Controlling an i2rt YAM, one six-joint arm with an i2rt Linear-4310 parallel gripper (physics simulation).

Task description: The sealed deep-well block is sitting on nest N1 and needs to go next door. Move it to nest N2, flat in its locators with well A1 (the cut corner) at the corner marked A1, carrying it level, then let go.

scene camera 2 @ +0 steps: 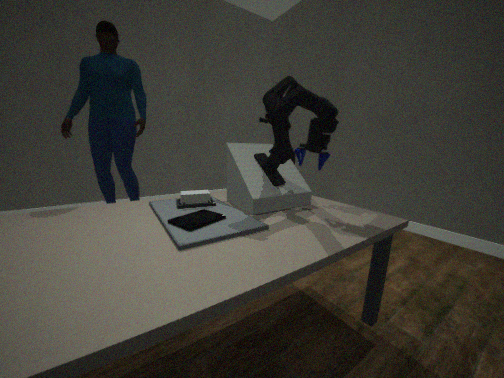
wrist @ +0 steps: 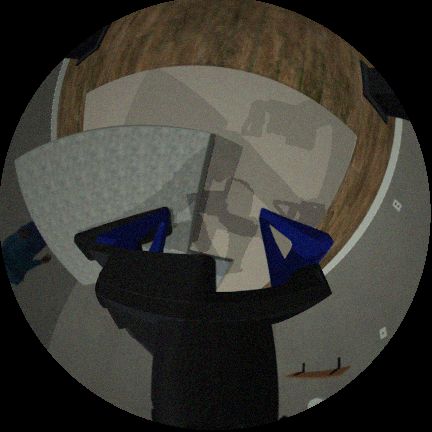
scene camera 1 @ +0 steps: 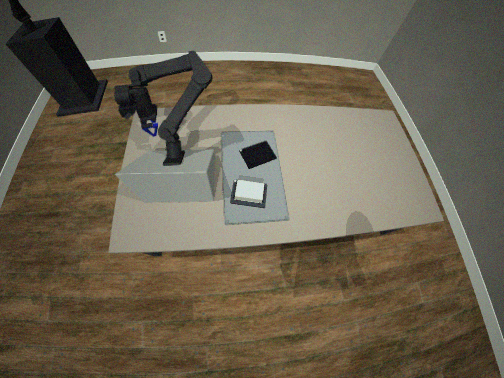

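Where they show: gripper, fingertip midpoint: [scene camera 2: 309, 167] [wrist: 213, 213] [scene camera 1: 154, 129]; arm's base, link origin: [scene camera 2: 268, 169] [scene camera 1: 175, 158].
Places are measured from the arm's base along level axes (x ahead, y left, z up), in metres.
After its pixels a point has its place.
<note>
The sealed deep-well block [scene camera 1: 249, 190] @(x 0.314, y -0.142, z -0.101 m) [scene camera 2: 195, 196] @(x 0.330, y -0.098, z -0.111 m), white and box-shaped, sits in a dark nest [scene camera 1: 248, 204] @(x 0.305, y -0.193, z -0.144 m) [scene camera 2: 196, 204] @(x 0.334, y -0.081, z -0.143 m). A second, black nest [scene camera 1: 258, 154] @(x 0.395, y 0.075, z -0.143 m) [scene camera 2: 196, 219] @(x 0.406, y 0.099, z -0.143 m) lies beside it, turned at an angle, with no block on it. Which is N1 or N2 by label, and the A1 corner marks, are too small to read. My gripper [scene camera 2: 312, 159] @(x -0.099, y 0.161, z 0.018 m) [wrist: 213, 213] @(x -0.099, y 0.161, z 0.018 m) is open with nothing between its blue fingers. It hangs in the air on the far side of the arm's base, well away from both nests. In the scene camera 1 view the gripper [scene camera 1: 150, 128] @(x -0.099, y 0.161, z 0.018 m) also shows at the left.
Both nests lie on a thin blue-grey mat [scene camera 1: 255, 215] @(x 0.331, y -0.247, z -0.155 m) [scene camera 2: 187, 242] @(x 0.485, y 0.229, z -0.155 m) on the beige table [scene camera 1: 340, 165] @(x 0.859, y -0.016, z -0.167 m) [scene camera 2: 100, 280] @(x 0.688, y 0.278, z -0.168 m). The arm stands on a grey wedge-shaped block [scene camera 1: 165, 187] @(x -0.036, y -0.136, z 0.002 m) [scene camera 2: 280, 203] @(x 0.024, y 0.113, z -0.139 m) [wrist: 115, 170] @(x -0.120, y 0.017, z -0.006 m) beside the mat. A person [scene camera 2: 112, 95] stands beyond the table.
</note>
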